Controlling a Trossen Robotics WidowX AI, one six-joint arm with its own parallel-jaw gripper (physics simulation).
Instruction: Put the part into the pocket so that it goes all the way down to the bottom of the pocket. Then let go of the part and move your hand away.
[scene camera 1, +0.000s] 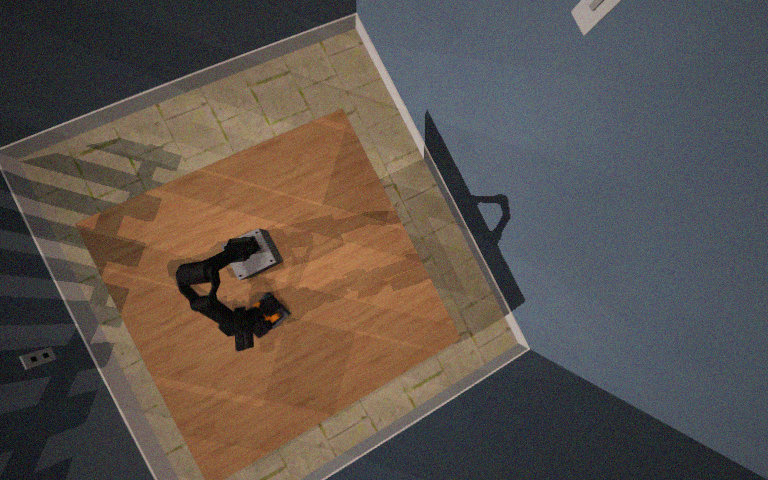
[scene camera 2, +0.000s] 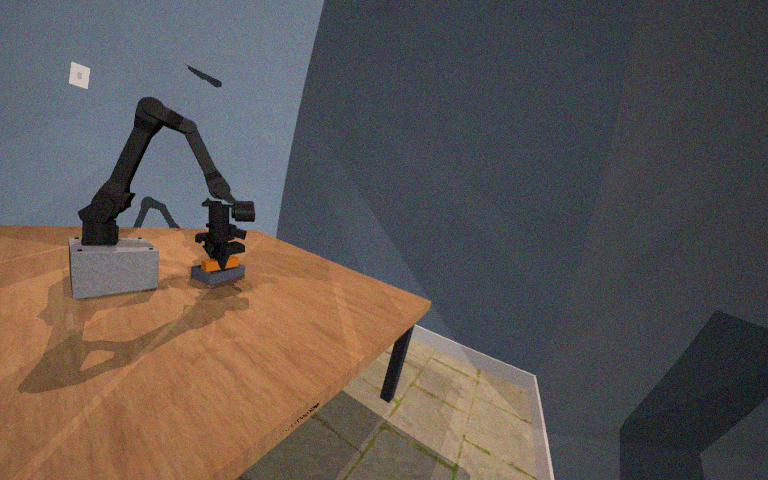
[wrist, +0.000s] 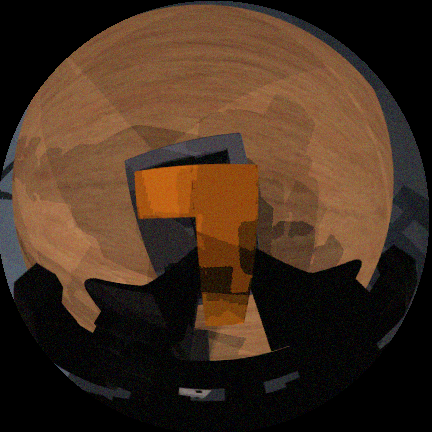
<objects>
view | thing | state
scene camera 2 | my gripper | -
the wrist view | my gripper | -
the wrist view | orange L-shaped part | held by my gripper
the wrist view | pocket block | -
</objects>
